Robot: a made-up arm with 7 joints. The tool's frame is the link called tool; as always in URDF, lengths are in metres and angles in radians. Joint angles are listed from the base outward. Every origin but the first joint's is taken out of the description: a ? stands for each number. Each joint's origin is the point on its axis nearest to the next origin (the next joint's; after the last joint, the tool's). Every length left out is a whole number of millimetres.
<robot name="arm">
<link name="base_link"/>
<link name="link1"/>
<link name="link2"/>
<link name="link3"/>
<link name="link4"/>
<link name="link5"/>
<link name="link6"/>
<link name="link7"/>
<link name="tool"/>
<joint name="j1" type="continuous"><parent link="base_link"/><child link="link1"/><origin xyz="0.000 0.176 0.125" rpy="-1.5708 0.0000 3.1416"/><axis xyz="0 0 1"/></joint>
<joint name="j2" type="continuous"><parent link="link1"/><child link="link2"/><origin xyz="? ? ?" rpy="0.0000 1.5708 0.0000"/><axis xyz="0 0 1"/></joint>
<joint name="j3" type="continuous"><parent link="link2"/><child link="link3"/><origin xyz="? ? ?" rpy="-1.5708 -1.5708 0.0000"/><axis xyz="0 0 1"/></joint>
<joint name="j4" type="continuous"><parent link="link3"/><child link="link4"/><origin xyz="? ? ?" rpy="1.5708 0.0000 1.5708"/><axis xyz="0 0 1"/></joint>
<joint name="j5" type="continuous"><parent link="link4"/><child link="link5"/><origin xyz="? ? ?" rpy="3.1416 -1.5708 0.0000"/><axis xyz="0 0 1"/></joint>
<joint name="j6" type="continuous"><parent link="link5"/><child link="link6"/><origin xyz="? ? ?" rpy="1.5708 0.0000 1.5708"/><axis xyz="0 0 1"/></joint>
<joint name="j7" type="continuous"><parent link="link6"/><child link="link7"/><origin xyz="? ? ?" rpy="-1.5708 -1.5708 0.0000"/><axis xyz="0 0 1"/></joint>
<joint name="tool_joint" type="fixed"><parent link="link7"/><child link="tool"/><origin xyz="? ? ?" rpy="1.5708 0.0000 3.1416"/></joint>
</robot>
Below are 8 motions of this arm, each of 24 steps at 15 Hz.
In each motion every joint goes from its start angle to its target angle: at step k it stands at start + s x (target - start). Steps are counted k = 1, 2, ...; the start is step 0. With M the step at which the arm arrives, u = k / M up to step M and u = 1 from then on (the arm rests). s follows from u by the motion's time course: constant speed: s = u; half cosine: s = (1 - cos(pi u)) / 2; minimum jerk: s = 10 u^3 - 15 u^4 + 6 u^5.
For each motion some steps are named. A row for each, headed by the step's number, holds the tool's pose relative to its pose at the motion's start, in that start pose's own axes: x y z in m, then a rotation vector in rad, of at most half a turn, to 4 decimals.
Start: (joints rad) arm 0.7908 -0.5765 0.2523 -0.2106 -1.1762 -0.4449 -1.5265
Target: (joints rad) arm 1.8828 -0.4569 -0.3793 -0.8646 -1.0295 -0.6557 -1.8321
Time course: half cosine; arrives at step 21
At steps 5, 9, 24:
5: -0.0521 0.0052 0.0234 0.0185 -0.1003 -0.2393
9: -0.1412 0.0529 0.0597 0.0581 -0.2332 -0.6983
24: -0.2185 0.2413 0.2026 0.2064 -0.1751 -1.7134

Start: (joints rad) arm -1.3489 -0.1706 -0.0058 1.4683 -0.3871 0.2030 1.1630
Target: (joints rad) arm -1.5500 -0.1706 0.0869 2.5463 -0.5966 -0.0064 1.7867
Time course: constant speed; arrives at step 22
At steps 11, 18, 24:
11: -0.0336 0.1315 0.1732 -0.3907 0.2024 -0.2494
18: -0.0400 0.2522 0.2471 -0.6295 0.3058 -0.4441
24: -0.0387 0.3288 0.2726 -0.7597 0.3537 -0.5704

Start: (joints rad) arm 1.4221 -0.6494 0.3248 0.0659 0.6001 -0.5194 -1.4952
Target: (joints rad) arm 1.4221 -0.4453 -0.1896 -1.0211 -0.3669 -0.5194 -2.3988
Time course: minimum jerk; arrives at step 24
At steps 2, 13, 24:
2: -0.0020 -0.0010 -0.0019 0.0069 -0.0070 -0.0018
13: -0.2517 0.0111 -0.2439 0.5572 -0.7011 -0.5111
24: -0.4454 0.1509 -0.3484 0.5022 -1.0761 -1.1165

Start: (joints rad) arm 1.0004 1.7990 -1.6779 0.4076 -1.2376 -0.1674 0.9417
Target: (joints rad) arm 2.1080 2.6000 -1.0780 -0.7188 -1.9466 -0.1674 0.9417
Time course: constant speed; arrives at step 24
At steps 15, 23, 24:
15: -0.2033 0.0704 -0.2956 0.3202 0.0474 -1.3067
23: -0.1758 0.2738 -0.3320 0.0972 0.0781 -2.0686
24: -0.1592 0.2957 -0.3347 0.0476 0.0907 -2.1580

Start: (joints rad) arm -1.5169 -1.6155 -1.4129 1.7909 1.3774 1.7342 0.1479
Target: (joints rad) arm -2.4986 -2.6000 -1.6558 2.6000 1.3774 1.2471 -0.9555
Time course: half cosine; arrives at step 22
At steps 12, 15, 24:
12: 0.1340 -0.0343 -0.0799 0.5636 0.0207 0.5379
15: 0.1583 -0.0568 -0.0801 0.7109 0.1532 0.6367
24: 0.1879 -0.1006 -0.0535 0.7989 0.3625 0.6966

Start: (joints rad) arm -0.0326 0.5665 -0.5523 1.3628 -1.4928 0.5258 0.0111
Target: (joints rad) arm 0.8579 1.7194 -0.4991 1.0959 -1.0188 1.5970 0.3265
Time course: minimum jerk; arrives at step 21
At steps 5, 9, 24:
5: 0.0853 0.0463 0.0459 -0.1238 0.0540 0.1304
9: 0.2867 0.2706 0.1396 -0.5332 0.1784 0.5265
24: 0.2493 0.8813 0.0410 -1.4822 0.1030 1.4746

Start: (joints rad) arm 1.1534 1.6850 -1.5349 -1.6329 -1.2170 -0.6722 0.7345
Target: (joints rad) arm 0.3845 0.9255 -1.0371 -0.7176 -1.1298 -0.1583 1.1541
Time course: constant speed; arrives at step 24
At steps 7, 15, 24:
7: 0.1003 0.1029 0.1036 -0.1639 0.3687 0.1243
15: 0.2071 0.2317 0.2018 -0.3465 0.6422 0.2582
24: 0.3043 0.3462 0.3276 -0.5308 0.7882 0.3224

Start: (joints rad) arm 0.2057 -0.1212 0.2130 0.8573 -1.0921 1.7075 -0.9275
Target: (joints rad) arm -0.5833 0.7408 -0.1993 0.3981 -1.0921 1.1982 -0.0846
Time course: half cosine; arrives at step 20
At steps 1, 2, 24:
1: 0.0021 -0.0001 -0.0018 0.0033 0.0003 -0.0040
2: 0.0083 -0.0002 -0.0072 0.0133 0.0011 -0.0158
24: 0.3951 0.1032 -0.1740 1.1210 -0.0414 -0.2112

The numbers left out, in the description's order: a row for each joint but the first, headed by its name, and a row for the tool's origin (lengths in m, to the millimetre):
j2: 0.174 -0.117 0.000
j3: -0.081 -0.253 0.000
j4: -0.199 0.118 0.000
j5: -0.192 -0.060 0.000
j6: 0.031 0.028 0.000
j7: 0.044 -0.216 0.000
tool: 0.005 0.114 0.000

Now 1 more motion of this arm.
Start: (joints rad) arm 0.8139 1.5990 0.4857 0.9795 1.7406 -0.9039 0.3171
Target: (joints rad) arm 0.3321 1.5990 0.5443 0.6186 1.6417 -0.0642 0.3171
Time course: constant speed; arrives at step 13
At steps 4, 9, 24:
4: -0.0026 0.0963 0.0814 -0.3847 -0.0278 0.0503
9: -0.0308 0.2501 0.1303 -0.8674 -0.1141 0.0973
24: -0.0720 0.3786 0.1184 -1.2501 -0.2229 0.1216

